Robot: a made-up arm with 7 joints. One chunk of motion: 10 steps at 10 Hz.
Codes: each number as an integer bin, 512 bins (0 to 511) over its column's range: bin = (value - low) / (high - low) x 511, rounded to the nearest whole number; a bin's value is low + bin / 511 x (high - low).
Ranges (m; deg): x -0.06..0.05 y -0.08..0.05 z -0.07..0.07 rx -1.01..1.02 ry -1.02..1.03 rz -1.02..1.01
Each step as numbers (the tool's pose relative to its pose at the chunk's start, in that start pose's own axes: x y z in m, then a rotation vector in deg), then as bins.
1 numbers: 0.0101 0.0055 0.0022 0.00 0.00 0.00
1 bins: 326 336 264 254 254 257
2 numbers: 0.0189 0.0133 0.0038 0.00 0.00 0.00
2 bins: 367 367 269 254 254 257
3 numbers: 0.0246 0.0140 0.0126 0.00 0.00 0.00
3 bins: 393 369 301 254 254 257
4 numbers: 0.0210 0.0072 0.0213 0.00 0.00 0.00
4 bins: 376 343 333 254 254 257
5 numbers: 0.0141 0.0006 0.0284 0.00 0.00 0.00
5 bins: 344 317 359 254 254 257
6 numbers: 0.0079 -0.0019 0.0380 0.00 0.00 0.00
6 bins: 315 307 394 254 254 257
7 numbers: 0.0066 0.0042 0.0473 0.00 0.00 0.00
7 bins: 309 331 428 254 254 257
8 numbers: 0.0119 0.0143 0.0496 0.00 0.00 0.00
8 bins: 334 371 437 254 254 257
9 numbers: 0.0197 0.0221 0.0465 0.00 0.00 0.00
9 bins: 370 401 425 254 254 257
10 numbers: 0.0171 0.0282 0.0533 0.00 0.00 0.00
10 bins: 358 425 450 254 254 257
